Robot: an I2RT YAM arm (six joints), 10 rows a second.
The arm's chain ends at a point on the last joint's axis. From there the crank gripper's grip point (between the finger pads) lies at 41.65 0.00 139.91 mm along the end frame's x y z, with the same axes.
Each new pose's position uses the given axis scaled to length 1; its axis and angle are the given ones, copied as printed.
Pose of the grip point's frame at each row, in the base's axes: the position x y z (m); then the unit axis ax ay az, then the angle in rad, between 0 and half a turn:
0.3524 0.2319 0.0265 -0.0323 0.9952 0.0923 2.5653
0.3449 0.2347 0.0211 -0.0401 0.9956 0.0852 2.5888
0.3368 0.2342 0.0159 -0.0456 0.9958 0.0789 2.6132
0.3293 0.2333 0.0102 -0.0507 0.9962 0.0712 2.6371
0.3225 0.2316 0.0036 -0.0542 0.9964 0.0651 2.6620
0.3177 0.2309 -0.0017 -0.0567 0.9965 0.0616 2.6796
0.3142 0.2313 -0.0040 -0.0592 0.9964 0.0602 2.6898
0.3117 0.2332 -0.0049 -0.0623 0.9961 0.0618 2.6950
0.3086 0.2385 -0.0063 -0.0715 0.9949 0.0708 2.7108
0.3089 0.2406 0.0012 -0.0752 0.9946 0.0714 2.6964
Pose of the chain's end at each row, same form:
0.3121 0.2062 0.1644 -0.0323 0.9952 0.0923 2.5653
0.3080 0.2110 0.1603 -0.0401 0.9956 0.0852 2.5888
0.3033 0.2124 0.1563 -0.0456 0.9958 0.0789 2.6132
0.2991 0.2138 0.1517 -0.0507 0.9962 0.0712 2.6371
0.2958 0.2140 0.1460 -0.0542 0.9964 0.0651 2.6620
0.2935 0.2144 0.1413 -0.0567 0.9965 0.0616 2.6796
0.2915 0.2153 0.1393 -0.0592 0.9964 0.0602 2.6898
0.2898 0.2169 0.1385 -0.0623 0.9961 0.0618 2.6950
0.2893 0.2199 0.1372 -0.0715 0.9949 0.0708 2.7108
0.2875 0.2218 0.1444 -0.0752 0.9946 0.0714 2.6964

